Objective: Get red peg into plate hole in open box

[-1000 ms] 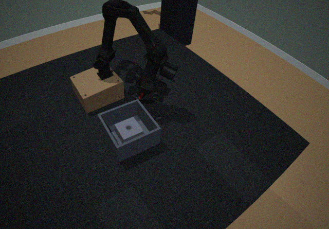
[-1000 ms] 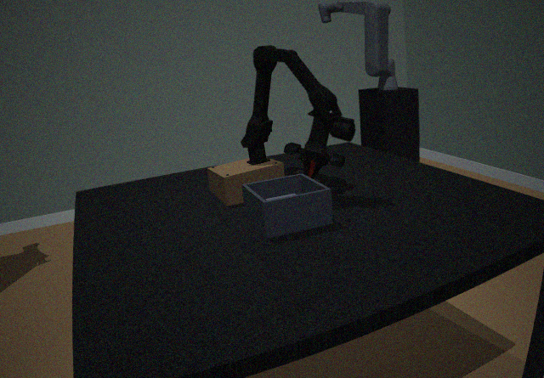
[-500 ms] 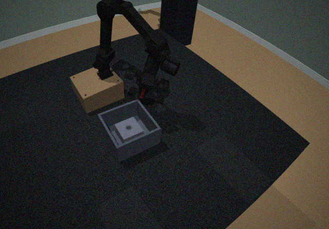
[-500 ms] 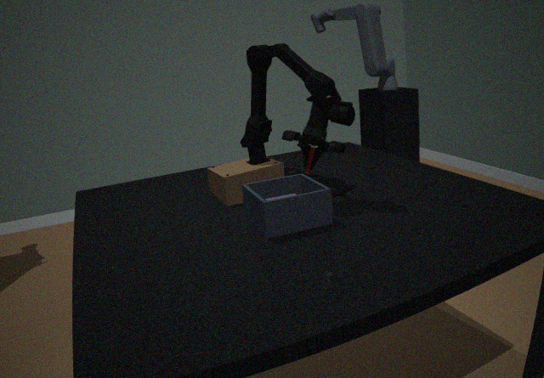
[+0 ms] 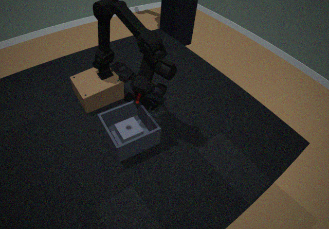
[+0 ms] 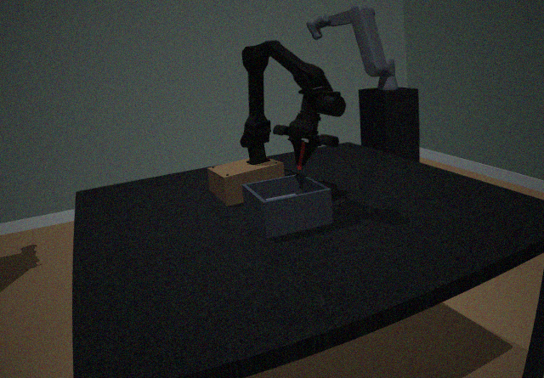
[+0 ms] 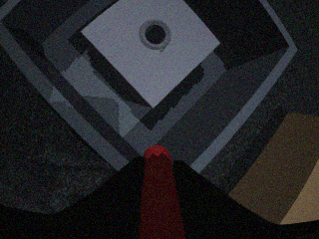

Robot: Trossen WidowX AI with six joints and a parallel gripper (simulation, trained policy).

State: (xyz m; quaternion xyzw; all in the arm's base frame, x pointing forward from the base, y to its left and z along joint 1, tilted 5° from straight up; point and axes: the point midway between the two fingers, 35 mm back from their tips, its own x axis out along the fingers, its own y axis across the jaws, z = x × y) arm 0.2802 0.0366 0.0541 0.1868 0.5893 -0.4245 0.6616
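Now: gripper tip 5 cm short of the grey box, 7 cm to the left of it and 11 cm above it. From my gripper tip the other things lie so: red peg: 1 cm to the left, 3 cm above.
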